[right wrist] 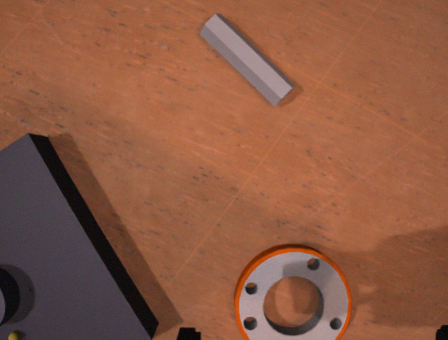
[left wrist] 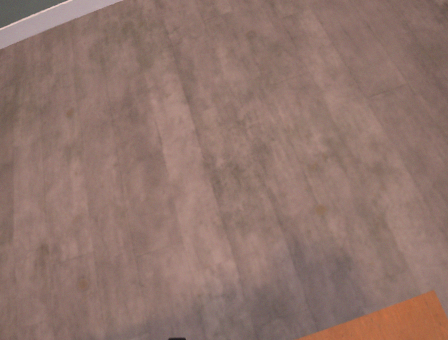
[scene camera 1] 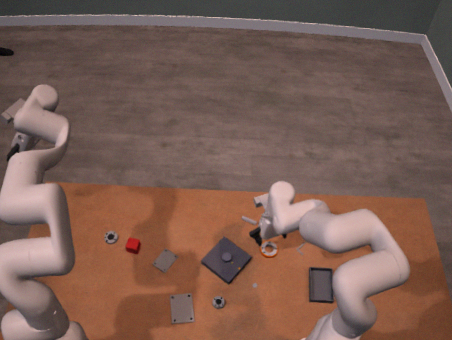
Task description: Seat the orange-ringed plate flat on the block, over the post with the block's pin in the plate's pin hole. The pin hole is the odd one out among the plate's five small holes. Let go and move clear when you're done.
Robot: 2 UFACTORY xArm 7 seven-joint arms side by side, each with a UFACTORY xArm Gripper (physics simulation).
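Places are measured from the left arm's base along level axes (x right, y down, z ahead), in metres.
Where they show: right gripper, fingertip midpoint: (scene camera 1: 270, 238).
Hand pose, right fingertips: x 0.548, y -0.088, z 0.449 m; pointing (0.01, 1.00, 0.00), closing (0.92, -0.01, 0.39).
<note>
After its pixels a point has its place.
The orange-ringed plate (scene camera 1: 262, 251) {x 0.528, y -0.013, z 0.434 m} (right wrist: 337, 297) {x 0.572, y -0.013, z 0.462 m} lies flat on the table beside the block. Four of its small holes show in the right wrist view; its lower edge is cut off. The dark block (scene camera 1: 214, 260) {x 0.362, y -0.024, z 0.381 m} (right wrist: 60, 240) {x 0.426, y -0.024, z 0.434 m} bears a round post (scene camera 1: 226, 256) {x 0.402, y -0.040, z 0.392 m} (right wrist: 8, 298) {x 0.416, y -0.036, z 0.400 m} and a small yellow pin (scene camera 1: 232, 262) {x 0.424, y -0.028, z 0.377 m} (right wrist: 15, 336) {x 0.424, y -0.029, z 0.379 m}. My right gripper (scene camera 1: 270, 236) {x 0.548, y -0.088, z 0.449 m} (right wrist: 316, 334) {x 0.548, y -0.088, z 0.449 m} is open above the plate, its fingertips wide apart at either side of it, with nothing held. My left gripper (scene camera 1: 13, 151) {x -0.256, y -0.384, z 0.504 m} is open and empty, far from the plate, past the table's back left corner.
A grey bar (scene camera 1: 249, 220) {x 0.477, y -0.013, z 0.557 m} (right wrist: 247, 60) {x 0.477, y -0.014, z 0.558 m} lies behind the plate. A thin hex key (scene camera 1: 300, 247) {x 0.666, y -0.005, z 0.465 m} and a dark tray (scene camera 1: 321, 285) {x 0.738, y -0.003, z 0.323 m} are to the right. A red cube (scene camera 1: 132, 245) {x 0.073, y -0.040, z 0.402 m}, two grey rectangular plates (scene camera 1: 165, 260) {x 0.191, y -0.006, z 0.372 m} (scene camera 1: 182, 308) {x 0.271, y -0.007, z 0.205 m} and two small round plates (scene camera 1: 106, 238) {x -0.034, y -0.011, z 0.433 m} (scene camera 1: 214, 302) {x 0.374, y -0.015, z 0.233 m} lie elsewhere.
</note>
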